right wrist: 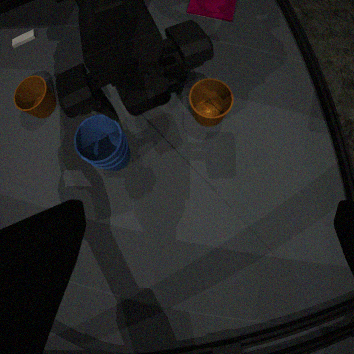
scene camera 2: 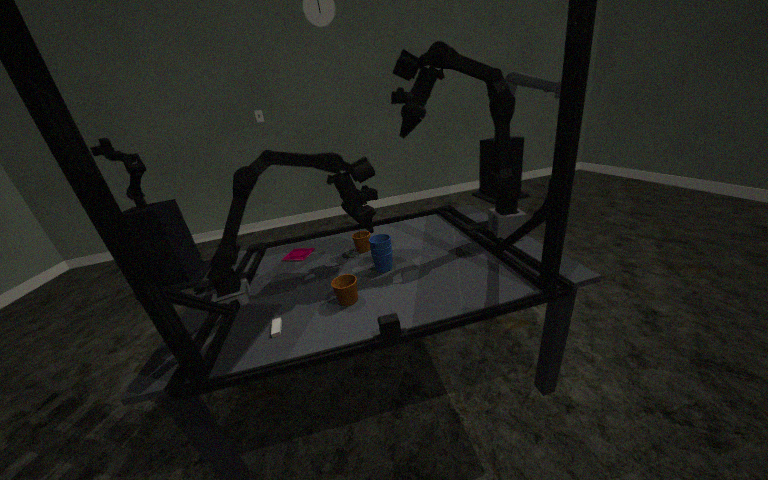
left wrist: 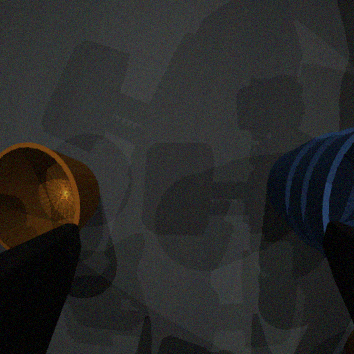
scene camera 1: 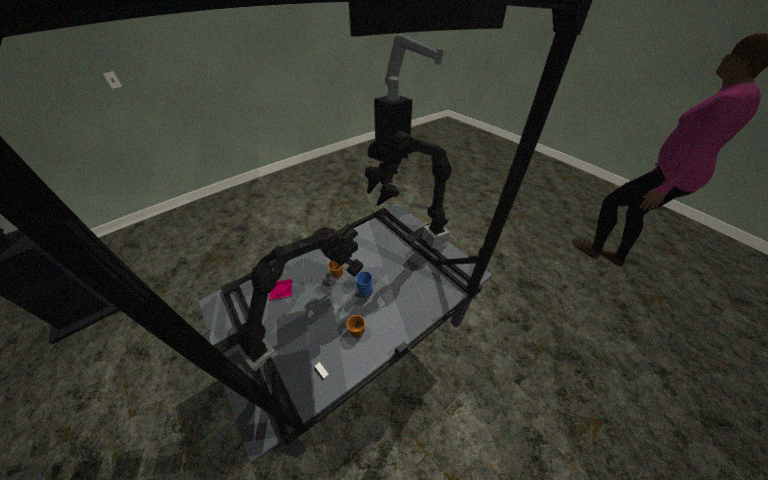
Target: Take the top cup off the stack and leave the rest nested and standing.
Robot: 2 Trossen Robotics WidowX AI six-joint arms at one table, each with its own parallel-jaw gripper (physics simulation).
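A stack of nested blue cups stands upright on the table, its open rim up. My left gripper is open and empty. It hangs low, close to the stack; in the left wrist view its right fingertip overlaps the stack's rim, and whether they touch cannot be told. My right gripper is open and empty, high above the table and apart from the stack.
One orange cup stands behind the stack in the scene views, another orange cup in front. A pink square and a white block lie towards the left.
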